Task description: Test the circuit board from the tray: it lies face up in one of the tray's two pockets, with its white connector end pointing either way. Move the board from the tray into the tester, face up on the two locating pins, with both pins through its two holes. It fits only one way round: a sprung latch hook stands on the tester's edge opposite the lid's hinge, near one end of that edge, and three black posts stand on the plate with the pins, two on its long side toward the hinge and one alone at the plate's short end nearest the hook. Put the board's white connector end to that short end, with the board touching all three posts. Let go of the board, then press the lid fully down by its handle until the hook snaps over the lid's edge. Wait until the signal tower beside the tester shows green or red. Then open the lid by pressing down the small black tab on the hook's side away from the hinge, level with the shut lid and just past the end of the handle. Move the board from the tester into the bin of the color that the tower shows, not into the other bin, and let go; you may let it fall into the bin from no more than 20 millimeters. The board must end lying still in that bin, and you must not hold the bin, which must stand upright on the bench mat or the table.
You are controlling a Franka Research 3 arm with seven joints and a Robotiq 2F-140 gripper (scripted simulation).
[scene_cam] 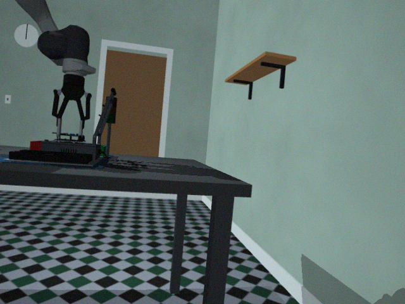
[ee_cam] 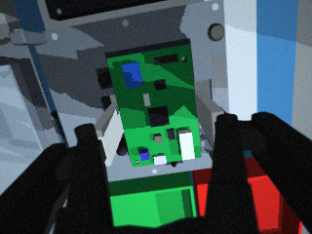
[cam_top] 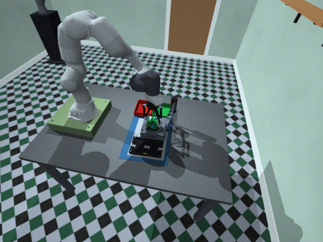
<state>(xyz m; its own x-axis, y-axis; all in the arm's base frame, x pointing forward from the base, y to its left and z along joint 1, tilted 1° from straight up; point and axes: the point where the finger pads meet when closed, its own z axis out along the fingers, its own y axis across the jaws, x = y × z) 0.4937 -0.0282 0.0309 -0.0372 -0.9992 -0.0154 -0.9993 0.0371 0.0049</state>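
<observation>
The green circuit board is 20 mm below my hand. Round my hand: tester lid (120 mm ahead, 70 mm above, 10 mm to the right); tester plate (40 mm below, 10 mm to the left, 10 mm ahead); black latch hook (60 mm to the left, 60 mm behind, 20 mm below).
</observation>
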